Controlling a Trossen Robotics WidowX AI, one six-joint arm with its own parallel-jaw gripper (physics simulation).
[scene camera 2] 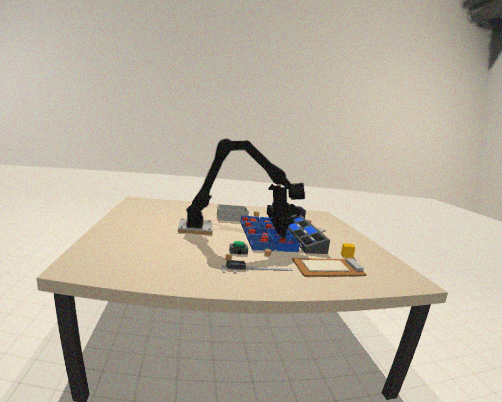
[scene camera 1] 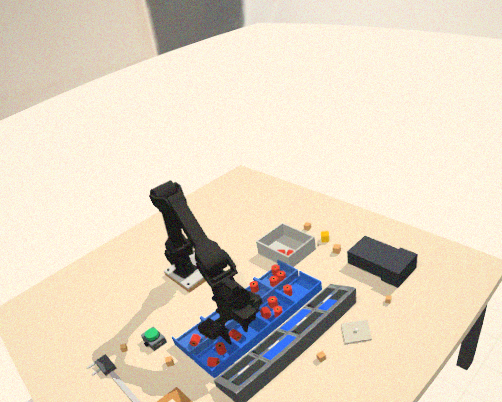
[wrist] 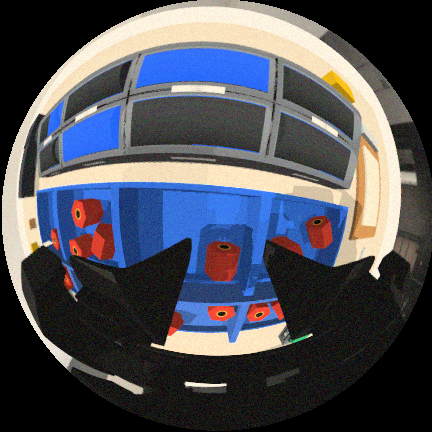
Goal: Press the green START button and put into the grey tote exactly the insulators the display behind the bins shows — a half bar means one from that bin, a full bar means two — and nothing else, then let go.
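Places are measured from the arm's base along level axes (x back, y up, z left), in millimetres.
Pixels of known places: gripper, fingertip midpoint: [scene camera 2: 281, 237] [scene camera 1: 238, 337] [wrist: 226, 244]; arm's base at its link origin: [scene camera 2: 194, 225] [scene camera 1: 185, 270].
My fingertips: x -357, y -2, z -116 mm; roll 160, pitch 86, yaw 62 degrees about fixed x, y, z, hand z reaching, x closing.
Ahead of a thing's pixels: the offset from my fingertips to its top centre. "*": to the spot under its first point.
My gripper [scene camera 1: 237, 335] [scene camera 2: 283, 234] [wrist: 226, 244] is open and empty, low over the blue bins [scene camera 1: 306, 288] [wrist: 180, 210]. A red insulator {dx +16, dy +10, dz +4 mm} [scene camera 1: 235, 335] [wrist: 221, 264] stands in a bin compartment, between and below the fingertips in the wrist view. Other red insulators [scene camera 1: 272, 301] [wrist: 319, 232] lie in other compartments. The display [scene camera 1: 345, 300] [scene camera 2: 320, 246] [wrist: 195, 151] behind the bins shows two full blue bars {dx -140, dy +43, dz +21 mm} [wrist: 205, 67] {dx -104, dy +26, dz +132 mm} [wrist: 94, 132] and a partial one [wrist: 56, 117]. The grey tote {dx +144, dy +34, dz +392 mm} [scene camera 1: 272, 254] [scene camera 2: 232, 214] holds red pieces {dx +106, dy +10, dz +364 mm} [scene camera 1: 289, 252]. The green START button {dx +208, dy +20, dz -147 mm} [scene camera 1: 152, 334] [scene camera 2: 239, 244] stands left of the bins.
A black box {dx -174, dy +36, dz +480 mm} [scene camera 1: 382, 260] stands beyond the display. A yellow block {dx +66, dy +7, dz +510 mm} [scene camera 1: 325, 236] and a small orange cube {dx -6, dy +2, dz +475 mm} [scene camera 1: 336, 248] are near the tote. A caliper {dx +176, dy -1, dz -326 mm} [scene camera 1: 106, 365] [scene camera 2: 236, 265] lies near the button. A clipboard {* dx +31, dy -16, dz -328 mm} [scene camera 2: 300, 269] [wrist: 361, 232] and another yellow block {dx -229, dy +25, dz -183 mm} [scene camera 2: 348, 250] are by the display's near end.
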